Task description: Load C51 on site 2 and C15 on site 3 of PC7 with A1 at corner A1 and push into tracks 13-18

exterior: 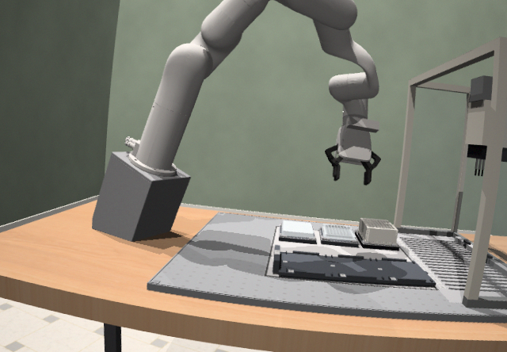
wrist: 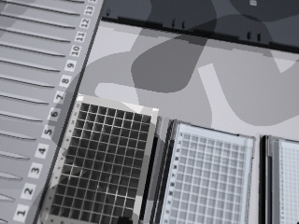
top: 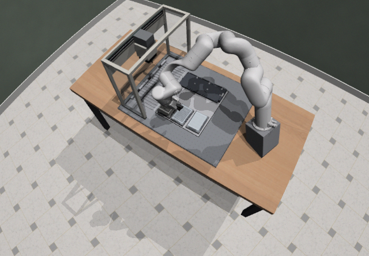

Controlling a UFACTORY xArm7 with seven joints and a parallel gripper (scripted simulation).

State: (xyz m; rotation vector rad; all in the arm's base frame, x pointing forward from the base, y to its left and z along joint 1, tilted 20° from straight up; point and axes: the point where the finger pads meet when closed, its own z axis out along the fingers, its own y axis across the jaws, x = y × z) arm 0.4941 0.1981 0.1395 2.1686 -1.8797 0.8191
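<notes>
Now: hand 3 cm past the 96-well plate C15, 5 cm to the left of it and 15 cm above it. The rest, counted from my hand: nest s3: 8 cm ahead, 5 cm to the right, 16 cm below; then nest S2: 3 cm behind, 5 cm to the right, 16 cm below; then deep-well block C51: 8 cm ahead, 5 cm to the right, 13 cm below.
</notes>
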